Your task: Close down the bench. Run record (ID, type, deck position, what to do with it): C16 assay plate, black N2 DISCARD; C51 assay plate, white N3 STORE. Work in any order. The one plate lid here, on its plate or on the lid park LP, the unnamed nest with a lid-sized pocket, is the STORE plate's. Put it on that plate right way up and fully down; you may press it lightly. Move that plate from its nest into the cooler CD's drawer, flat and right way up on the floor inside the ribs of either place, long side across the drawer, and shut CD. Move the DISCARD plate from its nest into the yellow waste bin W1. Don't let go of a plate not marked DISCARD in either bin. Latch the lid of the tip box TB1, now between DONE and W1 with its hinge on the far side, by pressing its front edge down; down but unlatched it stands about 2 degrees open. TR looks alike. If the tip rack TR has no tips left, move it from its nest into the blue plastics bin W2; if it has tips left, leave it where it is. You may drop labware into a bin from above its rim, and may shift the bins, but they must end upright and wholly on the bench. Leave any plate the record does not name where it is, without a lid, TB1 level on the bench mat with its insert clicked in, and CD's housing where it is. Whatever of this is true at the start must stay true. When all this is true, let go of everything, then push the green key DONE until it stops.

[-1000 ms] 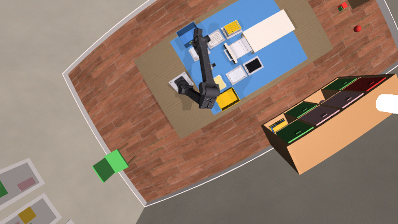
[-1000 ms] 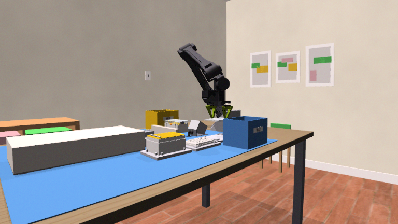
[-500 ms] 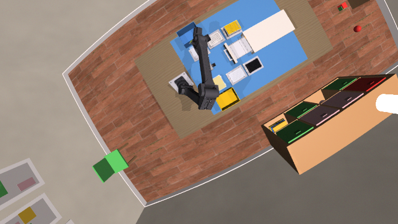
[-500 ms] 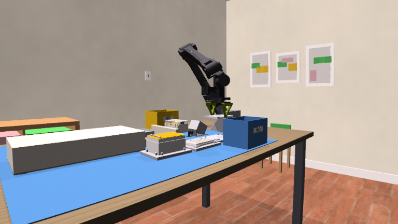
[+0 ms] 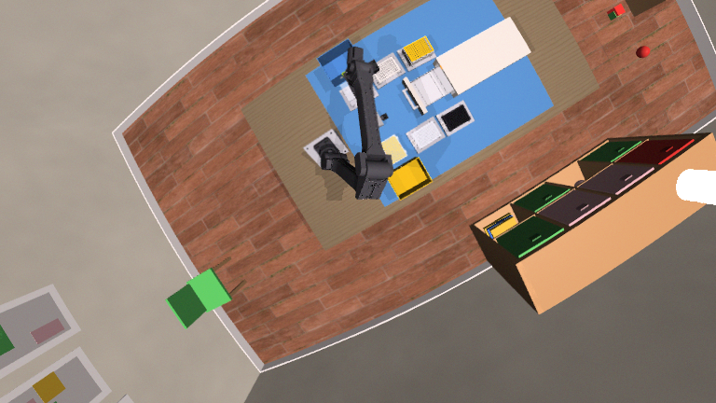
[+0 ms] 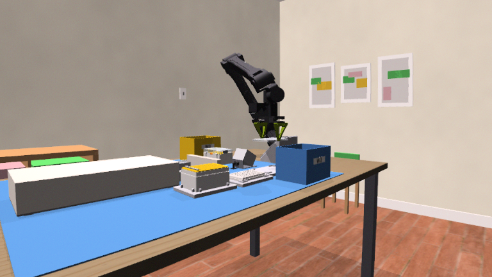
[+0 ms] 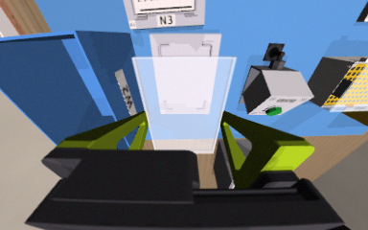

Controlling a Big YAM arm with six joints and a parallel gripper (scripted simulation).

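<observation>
My hand is 170 mm short of the white plate, 20 mm to the right of it and 120 mm above it. The rest, counted from my hand: lid park: 130 mm below; green DONE key: 50 mm behind, 160 mm to the right, 70 mm below; plate lid: right at my hand.
</observation>
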